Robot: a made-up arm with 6 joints.
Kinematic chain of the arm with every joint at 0, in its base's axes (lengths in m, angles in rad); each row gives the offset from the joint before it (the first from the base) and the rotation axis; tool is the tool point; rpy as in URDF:
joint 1: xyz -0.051 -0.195 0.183 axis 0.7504 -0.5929 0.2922
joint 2: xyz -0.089 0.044 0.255 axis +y
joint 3: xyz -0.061 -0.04 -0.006 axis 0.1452 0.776 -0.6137
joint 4: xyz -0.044 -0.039 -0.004 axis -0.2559 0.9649 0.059
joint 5: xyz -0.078 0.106 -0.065 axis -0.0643 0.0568 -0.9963
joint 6: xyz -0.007 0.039 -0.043 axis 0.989 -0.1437 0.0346
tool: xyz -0.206 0.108 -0.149 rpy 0 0 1.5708
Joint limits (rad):
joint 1: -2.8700..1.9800
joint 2: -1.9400..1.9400
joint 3: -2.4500..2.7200
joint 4: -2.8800..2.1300
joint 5: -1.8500..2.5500
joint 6: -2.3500..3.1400
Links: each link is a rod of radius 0.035 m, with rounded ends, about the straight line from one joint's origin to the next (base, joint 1, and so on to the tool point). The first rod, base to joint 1, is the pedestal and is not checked.
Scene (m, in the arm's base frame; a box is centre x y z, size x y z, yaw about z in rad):
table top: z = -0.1
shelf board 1: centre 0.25 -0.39 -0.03 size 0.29 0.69 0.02 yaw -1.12
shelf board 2: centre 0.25 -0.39 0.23 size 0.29 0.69 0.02 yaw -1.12
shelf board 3: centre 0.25 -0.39 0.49 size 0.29 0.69 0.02 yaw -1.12
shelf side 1: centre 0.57 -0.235 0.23 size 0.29 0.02 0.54 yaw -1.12
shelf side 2: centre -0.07 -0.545 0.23 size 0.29 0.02 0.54 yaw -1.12
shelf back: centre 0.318 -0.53 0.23 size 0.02 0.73 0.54 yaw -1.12
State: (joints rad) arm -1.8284 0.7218 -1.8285 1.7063 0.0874 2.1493
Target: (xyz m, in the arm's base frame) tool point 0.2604 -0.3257 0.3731
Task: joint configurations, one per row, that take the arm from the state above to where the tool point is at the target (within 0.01 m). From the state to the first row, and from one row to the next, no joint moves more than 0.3 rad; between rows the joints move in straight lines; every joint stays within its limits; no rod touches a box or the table.
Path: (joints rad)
1: -1.5607 0.5445 -1.9173 1.6856 0.3126 2.0130
2: -1.2931 0.3672 -2.0061 1.6649 0.5377 1.8766
3: -1.0254 0.1898 -2.0949 1.6442 0.7629 1.7403
4: -0.7577 0.0125 -2.1836 1.6235 0.9881 1.6039
5: -0.4901 -0.1648 -2.2724 1.6028 1.2132 1.4676
6: -0.2224 -0.3421 -2.3612 1.5822 1.4384 1.3313
7: 0.0452 -0.5195 -2.4500 1.5615 1.6636 1.1949
8: -0.2130 -0.7125 -2.4500 1.8457 1.5239 0.9239
9: -0.4713 -0.9055 -2.4500 2.1300 1.3842 0.6528

